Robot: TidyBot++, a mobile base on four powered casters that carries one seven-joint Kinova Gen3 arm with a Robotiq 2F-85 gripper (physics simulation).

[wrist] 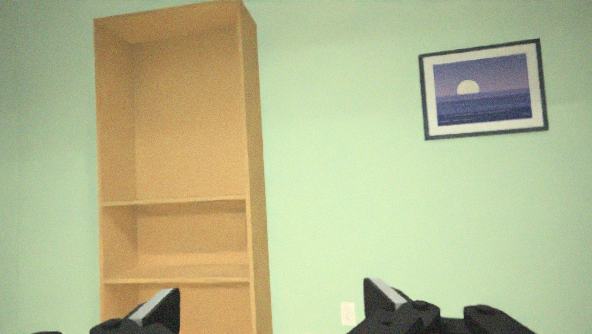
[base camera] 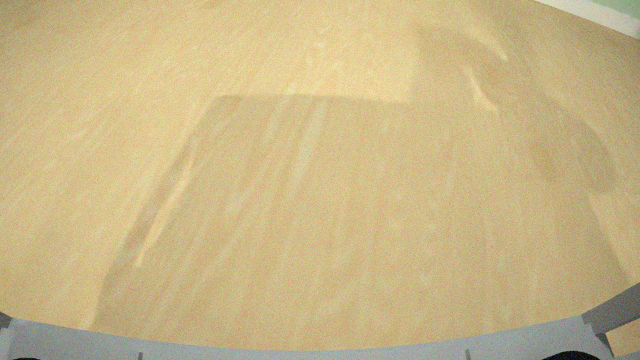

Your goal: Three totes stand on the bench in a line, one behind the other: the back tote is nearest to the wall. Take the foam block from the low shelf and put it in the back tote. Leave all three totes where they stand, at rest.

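Places are measured from the arm's base along level axes (x ahead, y left, z up), in metres.
Where they show: gripper, fingertip midpoint: [wrist: 273,304].
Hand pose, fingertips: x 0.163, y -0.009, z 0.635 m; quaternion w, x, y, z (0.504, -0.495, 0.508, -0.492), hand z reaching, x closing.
After its pixels a point has its place.
My gripper [wrist: 273,304] {x 0.163, y -0.009, z 0.635 m} is open, its two black fingers with grey pads standing wide apart at the bottom of the wrist view, with no object between them. The gripper does not show in the base camera view. A tall wooden shelf unit [wrist: 254,165] {x 1.628, y 0.089, z 0.803 m} stands against the green wall, left of centre in the wrist view. Its visible compartments hold no foam block, and its lower part is cut off by the frame and partly hidden behind the left finger. The foam block, the bench and the three totes do not show in either view.
A framed sunset picture [wrist: 482,90] {x 1.518, y -1.060, z 1.106 m} hangs on the green wall [wrist: 340,200] {x 1.723, y -0.356, z 0.596 m} at the right. A white wall plate [wrist: 348,313] {x 1.718, y -0.357, z 0.005 m} is low beside the right finger. In the base camera view, shadows lie on the wooden floor [base camera: 320,225] {x 0.319, y -0.022, z -0.397 m}, and a white baseboard [base camera: 595,17] {x 1.437, y -1.411, z -0.374 m} runs at the top right.
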